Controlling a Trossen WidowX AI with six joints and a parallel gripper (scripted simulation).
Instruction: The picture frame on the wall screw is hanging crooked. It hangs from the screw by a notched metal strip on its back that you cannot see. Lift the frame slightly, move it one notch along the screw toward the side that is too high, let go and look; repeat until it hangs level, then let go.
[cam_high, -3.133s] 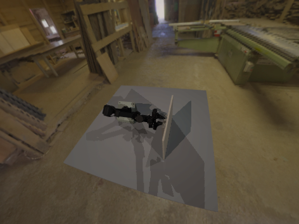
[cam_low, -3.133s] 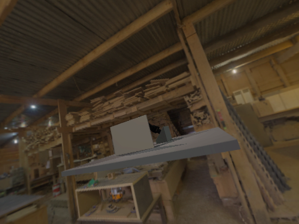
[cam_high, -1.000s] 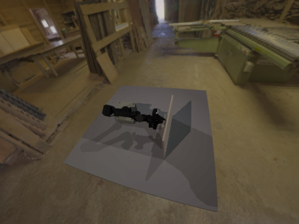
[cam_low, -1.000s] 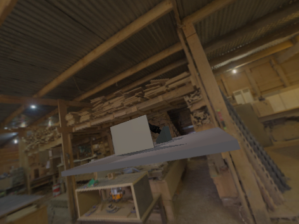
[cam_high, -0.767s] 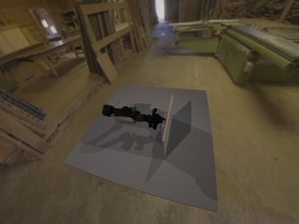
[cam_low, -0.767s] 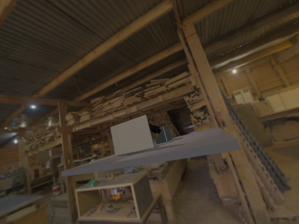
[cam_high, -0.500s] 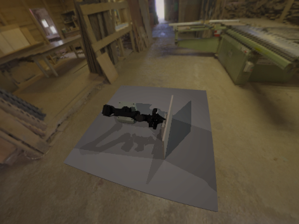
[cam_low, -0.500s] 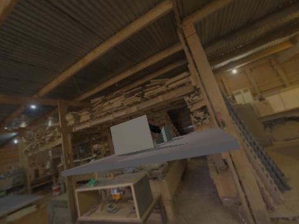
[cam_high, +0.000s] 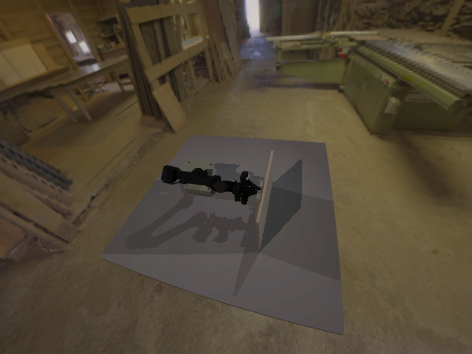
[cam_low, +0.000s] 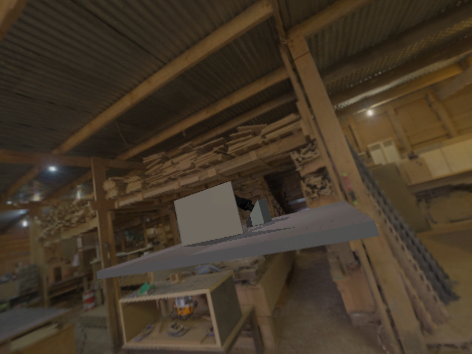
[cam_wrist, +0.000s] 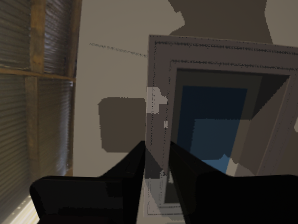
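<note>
Right now my gripper tip is 1 cm to the left of the picture frame and 5 cm above it. Also, from my gripper tip: wall panel 2 cm ahead, 7 cm below.
</note>
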